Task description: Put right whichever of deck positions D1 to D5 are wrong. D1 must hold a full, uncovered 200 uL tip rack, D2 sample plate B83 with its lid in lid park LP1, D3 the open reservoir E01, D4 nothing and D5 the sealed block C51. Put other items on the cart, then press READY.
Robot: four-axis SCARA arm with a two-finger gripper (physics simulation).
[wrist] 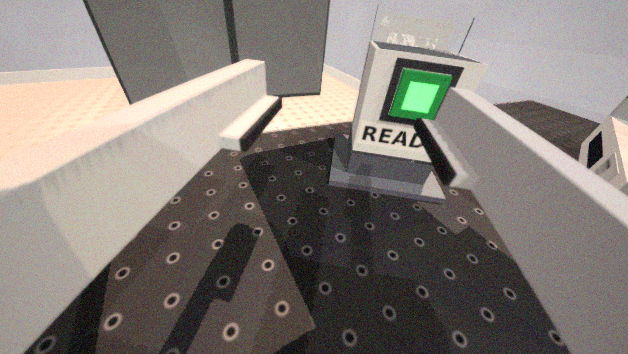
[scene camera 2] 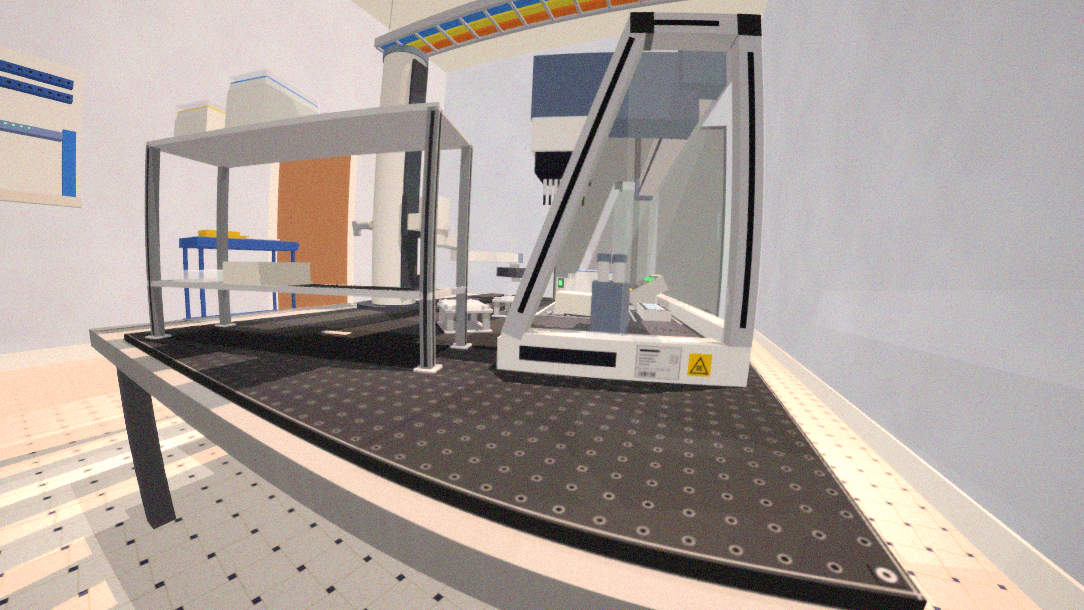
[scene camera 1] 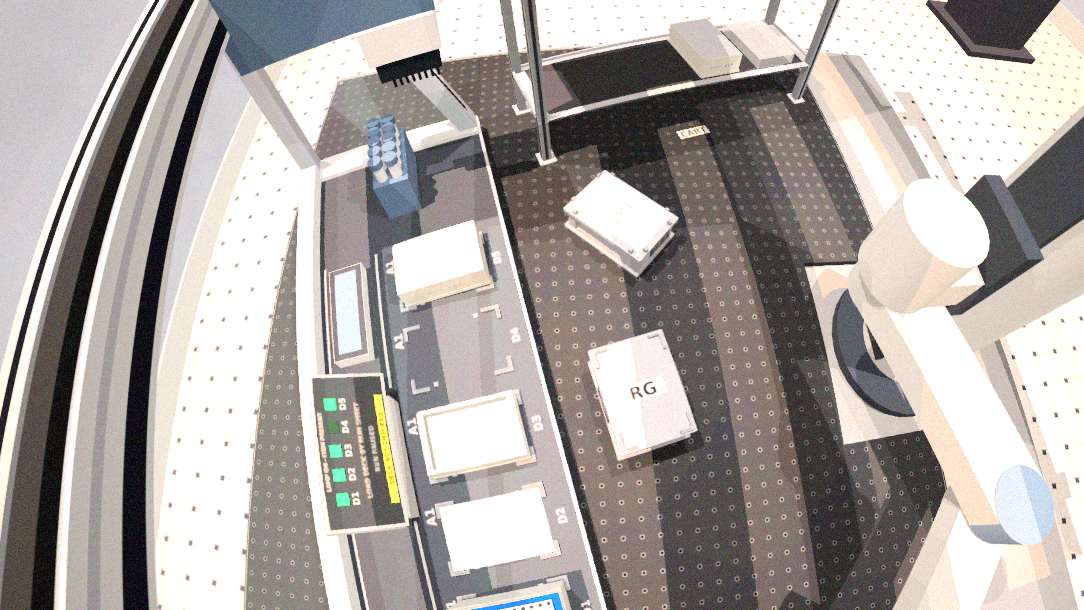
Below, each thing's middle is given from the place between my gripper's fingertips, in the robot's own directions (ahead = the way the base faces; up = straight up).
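The READY button box (wrist: 397,87) has my hand 8 cm short of it, and my hand is also 4 cm to the right of the box and 4 cm above it. Counted from my hand, the piece marked RG (scene camera 1: 643,394) is 54 cm to the right, 12 cm ahead and 4 cm below. The cream trough (scene camera 1: 486,432) is 49 cm to the right of my hand, 33 cm ahead of it and 3 cm below it.
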